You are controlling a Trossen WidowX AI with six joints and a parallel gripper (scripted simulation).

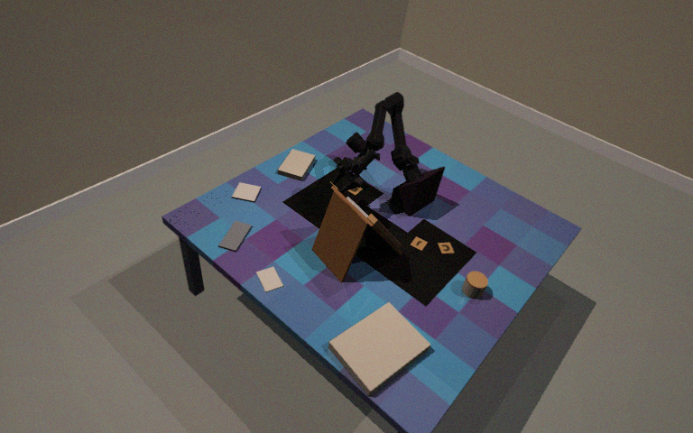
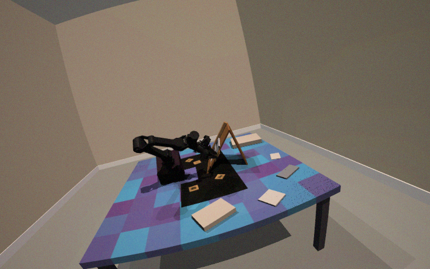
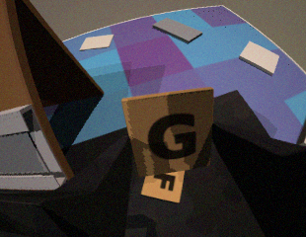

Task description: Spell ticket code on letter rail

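Right now my gripper tip is 20 cm to the right of the ticket, 7 cm above it and 4 cm past it. Also, from my gripper tip: tan letter tile (right at my gripper tip); black mat (16 cm below, 15 cm to the left, 15 cm behind); grey card (41 cm ahead, 15 cm below, 12 cm to the right).
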